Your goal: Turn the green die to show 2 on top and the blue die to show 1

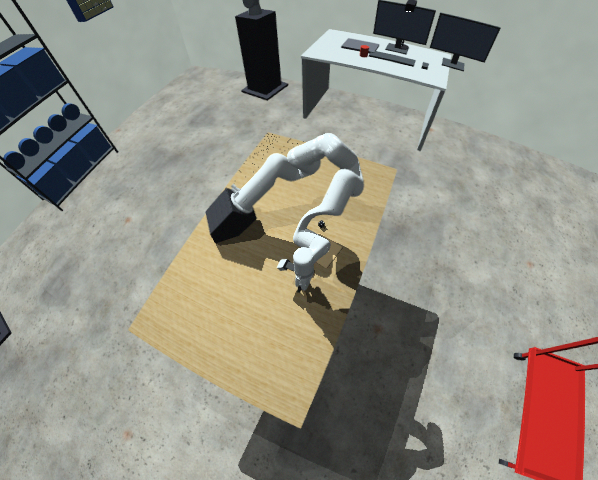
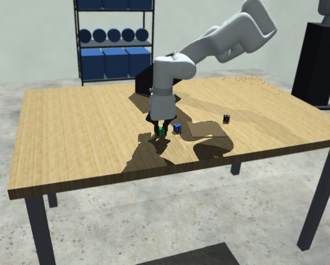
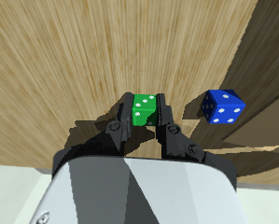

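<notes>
My gripper is now 20 cm to the right of the tan mat, 3 cm past it and 2 cm above it. From my hand the other things lie so: black die: 31 cm to the left, 11 cm behind, 1 cm below; then blue die: 7 cm to the left, 2 cm behind, 1 cm below; then green die: 1 cm below.
</notes>
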